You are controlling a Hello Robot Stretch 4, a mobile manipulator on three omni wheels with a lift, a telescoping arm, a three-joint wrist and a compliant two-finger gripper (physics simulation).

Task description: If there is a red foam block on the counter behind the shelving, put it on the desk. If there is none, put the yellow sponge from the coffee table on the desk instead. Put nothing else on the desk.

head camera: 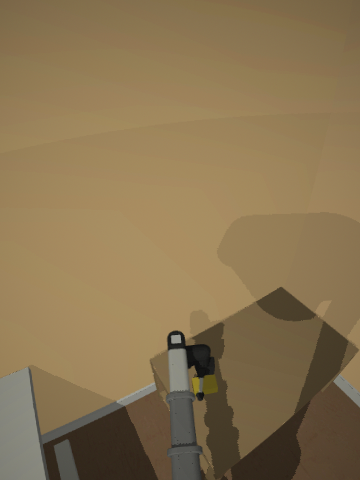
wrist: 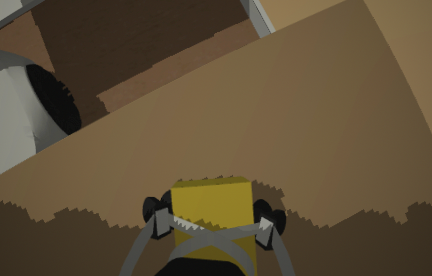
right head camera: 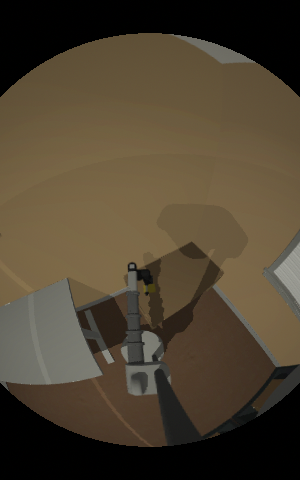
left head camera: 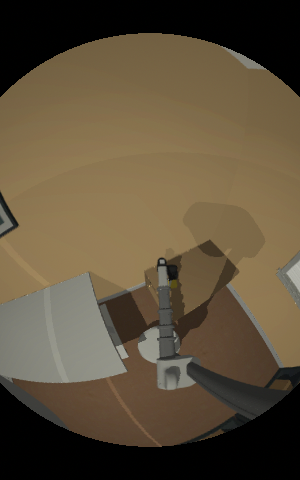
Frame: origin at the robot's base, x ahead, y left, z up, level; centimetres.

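Where they show: gripper, between the fingertips: (head camera: 199,387) (wrist: 218,210) (right head camera: 146,289) (left head camera: 168,284); robot's base, origin of its link: (left head camera: 158,343).
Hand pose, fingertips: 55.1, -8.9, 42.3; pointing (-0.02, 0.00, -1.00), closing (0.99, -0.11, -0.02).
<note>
Things, the pixels of their top centre, and the offset from my fingertips, as dx, dy, dz. "spot": a spot on its surface instead. Level surfaces: height alone.
- yellow sponge, centre of its top: (wrist: 214,250) (head camera: 204,382) (right head camera: 148,287) (left head camera: 170,282) -0.3, -1.9, +4.9
- light brown top, height of its surface: dz +0.0
- ribbed white panel, a spot on its surface: (right head camera: 290,275) spot: -37.0, -110.9, +51.2
The yellow sponge (head camera: 212,382) (left head camera: 174,284) (right head camera: 151,288) (wrist: 212,205) lies flat on a light brown top (head camera: 265,380) (left head camera: 205,280) (right head camera: 182,280) (wrist: 280,100). My gripper (wrist: 218,210) is shut on the sponge, with one dark fingertip against each long side in the wrist view. The near end of the sponge is hidden behind the gripper's body. In the head view the gripper hangs from the wrist at the arm's far end, over the left part of the brown top. A red foam block does not show in these views.
A white-topped piece of furniture (head camera: 15,425) (left head camera: 25,325) (right head camera: 55,335) stands to the left. My round white base (left head camera: 150,345) (wrist: 15,110) is close to the brown top's near edge. Walls meet behind the brown top. A ribbed white panel (left head camera: 295,275) (right head camera: 290,275) is at the right.
</note>
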